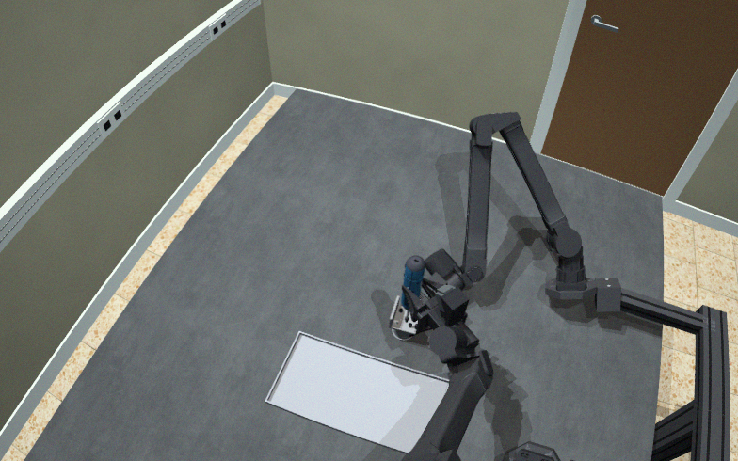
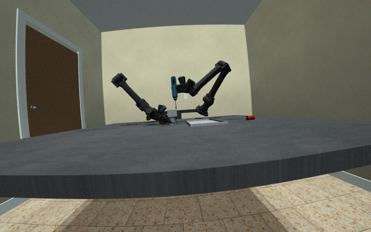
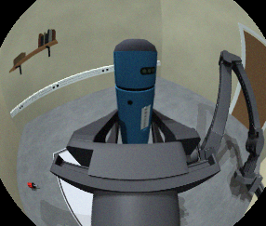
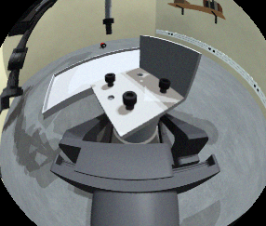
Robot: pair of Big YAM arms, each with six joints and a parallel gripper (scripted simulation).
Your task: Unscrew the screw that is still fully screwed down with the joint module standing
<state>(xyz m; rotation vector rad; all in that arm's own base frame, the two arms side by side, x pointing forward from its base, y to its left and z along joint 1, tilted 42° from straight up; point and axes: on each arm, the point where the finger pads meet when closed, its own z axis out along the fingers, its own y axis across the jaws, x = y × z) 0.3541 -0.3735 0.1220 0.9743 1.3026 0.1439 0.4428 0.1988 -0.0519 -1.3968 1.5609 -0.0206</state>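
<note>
My right hand is 50 mm below the grey bracket. From my right hand the other things lie so: flat white tray 220 mm to the left, 40 mm ahead, 20 mm below; then red-handled screwdriver 550 mm to the left, 100 mm ahead, 10 mm below.
</note>
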